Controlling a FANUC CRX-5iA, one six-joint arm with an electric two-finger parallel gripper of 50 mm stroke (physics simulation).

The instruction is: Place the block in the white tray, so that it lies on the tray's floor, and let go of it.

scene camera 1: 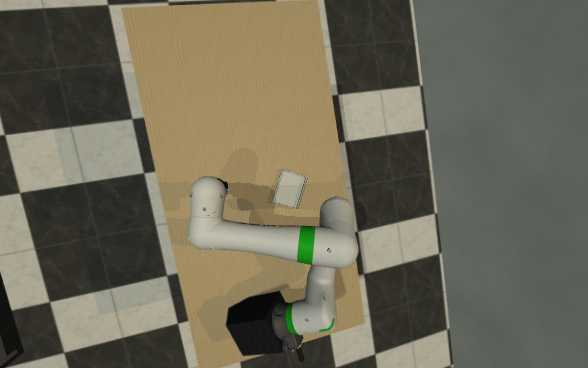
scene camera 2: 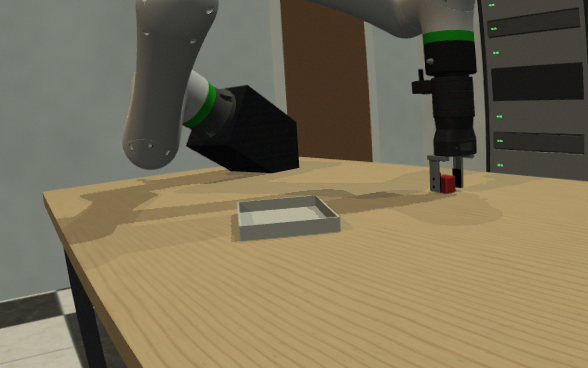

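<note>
A small red block rests on the wooden table at the far right in the scene camera 2 view. My gripper is lowered around it, with one open finger on each side of the block and no grip on it. The white tray is shallow and empty, left of the gripper in the scene camera 2 view. In the overhead view the arm's wrist housing hides both the gripper and the block.
The robot's black base stands at the table's edge behind the tray. The white arm spans over the table near the tray. A brown panel stands behind the table.
</note>
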